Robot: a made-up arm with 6 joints.
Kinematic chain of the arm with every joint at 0, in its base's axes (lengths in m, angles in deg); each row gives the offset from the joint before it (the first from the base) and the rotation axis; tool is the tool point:
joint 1: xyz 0 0 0.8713 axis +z
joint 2: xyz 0.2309 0 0 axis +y
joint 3: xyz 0 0 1.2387 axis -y
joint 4: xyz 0 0 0.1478 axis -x
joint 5: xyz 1.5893 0 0 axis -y
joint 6: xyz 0.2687 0 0 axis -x
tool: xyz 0 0 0
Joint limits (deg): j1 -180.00..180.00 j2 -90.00..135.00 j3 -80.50..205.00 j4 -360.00..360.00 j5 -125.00..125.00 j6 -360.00..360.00
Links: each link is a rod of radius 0.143 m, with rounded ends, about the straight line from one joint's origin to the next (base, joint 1, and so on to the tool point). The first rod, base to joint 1, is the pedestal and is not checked.
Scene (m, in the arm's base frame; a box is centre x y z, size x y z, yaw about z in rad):
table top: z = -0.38
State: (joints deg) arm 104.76 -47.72 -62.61 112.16 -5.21 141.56
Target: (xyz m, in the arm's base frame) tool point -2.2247 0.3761 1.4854
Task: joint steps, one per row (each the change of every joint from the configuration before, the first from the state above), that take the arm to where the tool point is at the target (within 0.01 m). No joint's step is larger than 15 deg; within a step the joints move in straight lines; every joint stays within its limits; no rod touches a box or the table.
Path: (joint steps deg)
1: 13.15 11.96 10.28 0.04 0.82 0.00
2: 13.16 11.97 10.29 0.05 0.82 0.00
3: 13.15 11.96 10.28 0.04 0.82 0.00
4: 13.15 11.96 10.28 0.05 0.82 0.00
5: 13.16 11.97 10.29 0.04 0.82 0.00

